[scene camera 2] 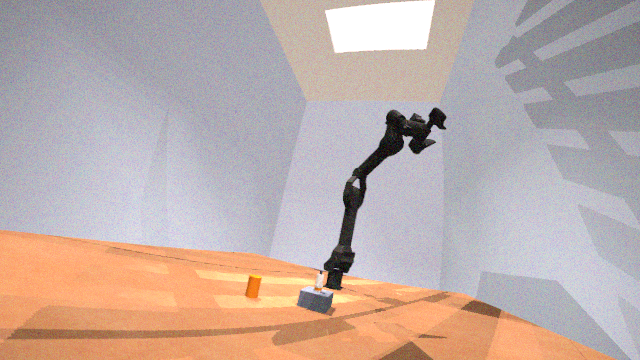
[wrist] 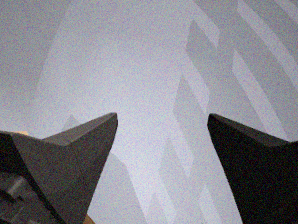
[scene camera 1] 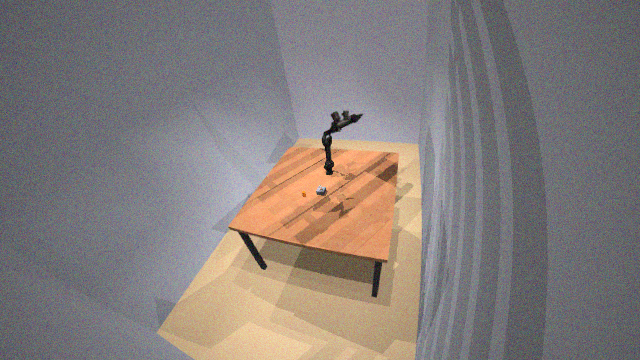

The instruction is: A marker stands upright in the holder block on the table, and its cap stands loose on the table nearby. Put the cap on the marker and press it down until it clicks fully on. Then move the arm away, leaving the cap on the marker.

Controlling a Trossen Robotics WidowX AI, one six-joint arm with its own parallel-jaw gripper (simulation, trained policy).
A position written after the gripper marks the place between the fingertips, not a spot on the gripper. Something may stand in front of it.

Note:
In view: the gripper (scene camera 2: 440, 135).
The gripper is seen too in the wrist view (wrist: 162, 119).

